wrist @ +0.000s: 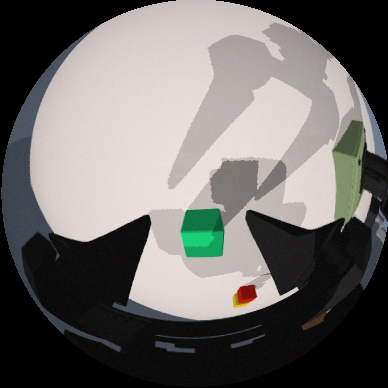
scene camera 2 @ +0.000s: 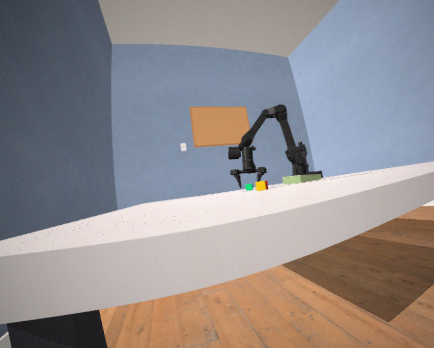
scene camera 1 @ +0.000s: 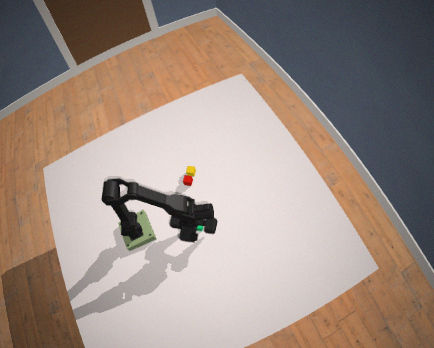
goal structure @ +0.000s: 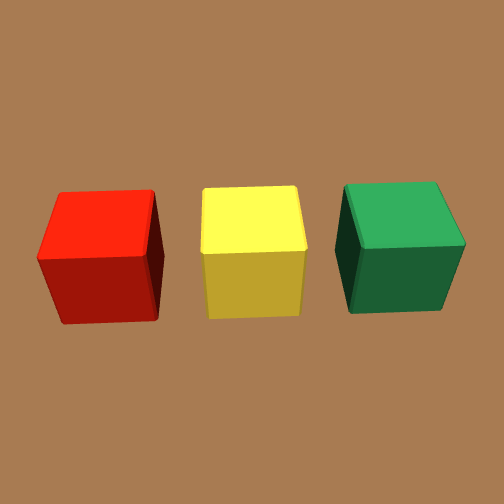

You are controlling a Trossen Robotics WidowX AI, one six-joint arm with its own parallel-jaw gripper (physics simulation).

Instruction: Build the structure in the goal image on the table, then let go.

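Frame: origin at the arm's base, x back, y right, z up, level; metres.
Seen in the pictures: gripper, fingertip midpoint: (wrist: 198,217) (scene camera 2: 249,187) (scene camera 1: 198,229); arm's base, link origin: (scene camera 2: 299,175) (scene camera 1: 135,232).
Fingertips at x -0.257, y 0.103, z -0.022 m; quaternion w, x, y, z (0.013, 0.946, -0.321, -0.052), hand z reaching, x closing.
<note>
Offsets run from my fingertips to a thing's top centre.
A green cube {dx -0.006, dy -0.014, dz +0.019 m} (scene camera 1: 200,228) (scene camera 2: 249,187) (wrist: 202,242) stands on the white table, in front of the arm's base. My gripper (scene camera 1: 201,229) (scene camera 2: 249,184) (wrist: 198,217) is open and points down, low above the green cube. In the wrist view the cube shows between the two fingertips, with no finger touching it. A red cube {dx -0.052, dy -0.235, dz +0.019 m} (scene camera 1: 188,180) (scene camera 2: 266,185) (wrist: 247,293) and a yellow cube {dx -0.083, dy -0.273, dz +0.019 m} (scene camera 1: 190,170) (scene camera 2: 261,186) (wrist: 237,301) stand side by side on the table, away from the green one. I cannot tell whether these two touch.
The arm's green base plate (scene camera 1: 145,239) (scene camera 2: 295,180) (wrist: 346,182) is fixed on the white table (scene camera 1: 280,200) (scene camera 2: 150,250) (wrist: 125,100). Shadows of the arm fall across the table top. The red and yellow cubes lie off to one side of the gripper.
</note>
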